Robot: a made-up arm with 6 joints. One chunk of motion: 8 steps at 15 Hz.
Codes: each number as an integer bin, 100 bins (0 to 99) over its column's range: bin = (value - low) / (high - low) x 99, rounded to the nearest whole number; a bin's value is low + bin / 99 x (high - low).
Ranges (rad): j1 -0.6..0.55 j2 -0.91..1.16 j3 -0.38..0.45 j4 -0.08..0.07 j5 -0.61..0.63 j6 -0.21..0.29
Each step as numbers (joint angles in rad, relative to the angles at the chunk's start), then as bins.
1 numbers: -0.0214 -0.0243 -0.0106 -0.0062 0.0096 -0.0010
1 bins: 50 42 44 49 49 41
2 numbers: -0.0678 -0.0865 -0.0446 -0.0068 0.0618 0.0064
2 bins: 46 39 40 48 54 43
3 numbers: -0.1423 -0.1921 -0.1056 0.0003 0.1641 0.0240
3 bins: 39 34 33 53 62 46
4 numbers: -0.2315 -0.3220 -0.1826 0.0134 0.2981 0.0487
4 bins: 32 28 24 62 73 51
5 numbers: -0.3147 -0.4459 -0.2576 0.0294 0.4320 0.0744
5 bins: 25 22 15 72 83 56
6 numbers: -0.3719 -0.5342 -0.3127 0.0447 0.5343 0.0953
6 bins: 20 18 8 82 91 60
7 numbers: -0.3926 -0.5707 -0.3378 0.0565 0.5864 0.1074
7 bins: 18 16 5 90 96 63
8 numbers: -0.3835 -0.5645 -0.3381 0.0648 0.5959 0.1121
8 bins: 19 17 5 96 96 64
